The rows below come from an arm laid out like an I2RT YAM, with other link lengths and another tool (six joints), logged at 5 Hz.
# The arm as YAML. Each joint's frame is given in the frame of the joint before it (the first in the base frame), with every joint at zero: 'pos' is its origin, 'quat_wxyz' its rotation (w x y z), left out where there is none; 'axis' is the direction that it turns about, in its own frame. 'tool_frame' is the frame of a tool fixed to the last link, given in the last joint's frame.
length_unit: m
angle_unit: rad
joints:
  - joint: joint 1
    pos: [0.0, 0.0, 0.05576]
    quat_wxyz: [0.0, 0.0, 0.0, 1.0]
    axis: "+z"
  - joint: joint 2
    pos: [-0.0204, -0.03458, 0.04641]
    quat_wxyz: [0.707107, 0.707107, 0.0, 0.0]
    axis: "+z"
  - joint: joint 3
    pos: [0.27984, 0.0, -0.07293]
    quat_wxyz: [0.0, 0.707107, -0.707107, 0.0]
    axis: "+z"
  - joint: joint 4
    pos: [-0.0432, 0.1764, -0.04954]
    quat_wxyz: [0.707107, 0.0, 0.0, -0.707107]
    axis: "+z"
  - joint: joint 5
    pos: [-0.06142, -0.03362, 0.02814]
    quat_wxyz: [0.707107, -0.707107, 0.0, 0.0]
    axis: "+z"
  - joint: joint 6
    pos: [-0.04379, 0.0, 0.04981]
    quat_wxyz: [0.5, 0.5, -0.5, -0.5]
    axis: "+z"
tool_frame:
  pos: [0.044, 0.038, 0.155]
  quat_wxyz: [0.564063, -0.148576, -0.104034, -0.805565]
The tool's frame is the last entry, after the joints.
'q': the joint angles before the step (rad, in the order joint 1, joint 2, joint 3, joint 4, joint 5, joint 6). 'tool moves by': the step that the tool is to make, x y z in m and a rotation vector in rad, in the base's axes. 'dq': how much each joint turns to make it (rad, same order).
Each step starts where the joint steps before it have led.
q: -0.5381, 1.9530, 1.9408, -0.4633, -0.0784, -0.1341
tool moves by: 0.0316, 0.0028, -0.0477, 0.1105, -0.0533, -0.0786
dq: 0.0431, 0.0974, -0.0734, 0.1712, 0.0523, 0.1648
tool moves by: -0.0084, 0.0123, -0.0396, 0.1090, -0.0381, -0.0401
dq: -0.0044, -0.0293, -0.2276, 0.1841, -0.0213, 0.1176
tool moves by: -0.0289, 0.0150, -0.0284, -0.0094, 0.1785, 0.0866
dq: 0.0001, -0.0202, -0.0441, -0.1359, -0.0223, -0.1257
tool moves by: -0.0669, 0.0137, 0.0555, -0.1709, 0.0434, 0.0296
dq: 0.0031, -0.2876, -0.1860, -0.0627, 0.0793, -0.1537
